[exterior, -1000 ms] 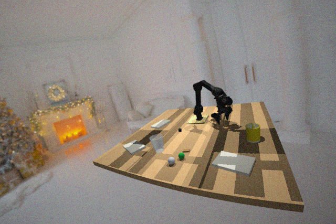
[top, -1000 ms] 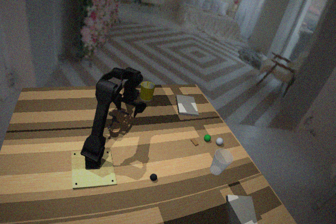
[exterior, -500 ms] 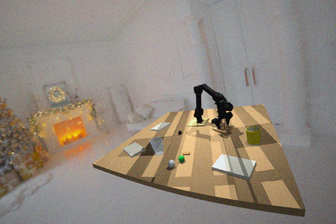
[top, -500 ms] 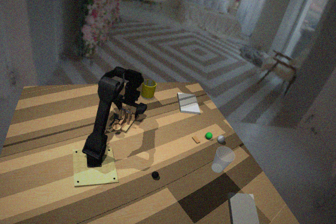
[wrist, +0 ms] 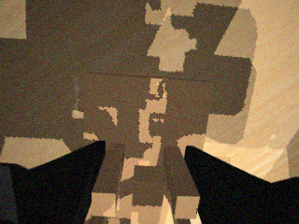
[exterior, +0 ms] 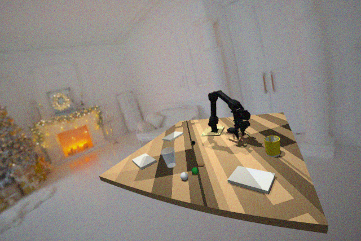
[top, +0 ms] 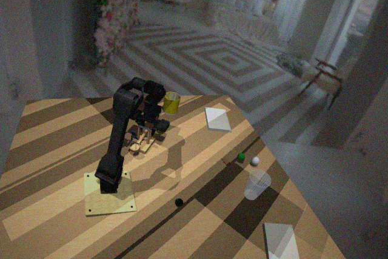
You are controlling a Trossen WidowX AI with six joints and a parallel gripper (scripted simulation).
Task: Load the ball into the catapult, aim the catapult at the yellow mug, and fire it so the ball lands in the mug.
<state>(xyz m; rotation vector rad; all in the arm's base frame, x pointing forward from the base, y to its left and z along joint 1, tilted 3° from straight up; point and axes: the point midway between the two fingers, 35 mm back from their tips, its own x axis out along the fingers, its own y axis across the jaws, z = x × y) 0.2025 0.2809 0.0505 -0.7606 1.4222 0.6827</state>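
Now: gripper tip 6 cm short of the dark ball, 39 cm to the left of it and 2 cm above it. From my gripper tip the other things lie so: wooden catapult 6 cm behind, 5 cm to the right, 2 cm above; small brown block 35 cm ahead, 20 cm to the right, 3 cm below; yellow mug 17 cm ahead, 22 cm to the left.
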